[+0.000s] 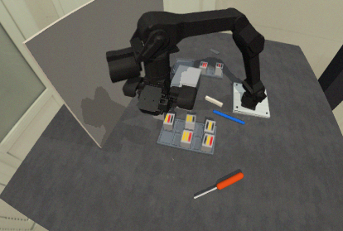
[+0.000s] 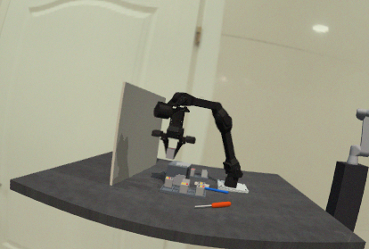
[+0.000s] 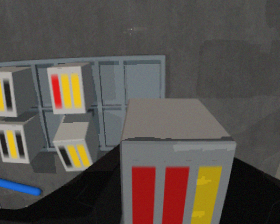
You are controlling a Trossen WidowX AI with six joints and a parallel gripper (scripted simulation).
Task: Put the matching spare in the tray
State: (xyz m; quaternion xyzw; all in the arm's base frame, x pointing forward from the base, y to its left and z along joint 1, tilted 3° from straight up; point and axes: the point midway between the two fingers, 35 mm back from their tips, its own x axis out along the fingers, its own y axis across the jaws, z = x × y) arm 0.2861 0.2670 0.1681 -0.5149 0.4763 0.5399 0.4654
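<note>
Right now my gripper tip is 230 mm short of the tall grey panel, 210 mm to the left of it and 60 mm below it. Also, from my gripper tip: grey spare block 20 mm above; grey-blue mounted unit 220 mm to the right, 120 mm below; blue pen 210 mm behind, 170 mm to the right, 160 mm below.
</note>
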